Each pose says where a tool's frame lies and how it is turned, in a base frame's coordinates. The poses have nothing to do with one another.
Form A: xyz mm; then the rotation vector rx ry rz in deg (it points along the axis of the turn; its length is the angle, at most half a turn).
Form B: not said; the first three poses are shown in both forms.
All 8 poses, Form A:
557 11 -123 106.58 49.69 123.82
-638 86 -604 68.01 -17.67 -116.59
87 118 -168 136.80 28.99 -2.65
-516 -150 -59 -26.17 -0.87 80.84
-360 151 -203 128.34 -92.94 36.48
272 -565 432 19.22 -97.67 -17.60
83 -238 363 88.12 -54.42 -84.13
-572 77 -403 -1.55 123.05 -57.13
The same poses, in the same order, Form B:
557 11 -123 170.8 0.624 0.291 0.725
-638 86 -604 136.1 0.500 -0.130 -0.856
87 118 -168 139.9 0.978 0.207 -0.019
-516 -150 -59 85.0 -0.308 -0.010 0.951
-360 151 -203 162.6 0.789 -0.572 0.224
272 -565 432 101.1 0.190 -0.966 -0.174
83 -238 363 133.4 0.660 -0.408 -0.631
-572 77 -403 135.7 -0.011 0.907 -0.421

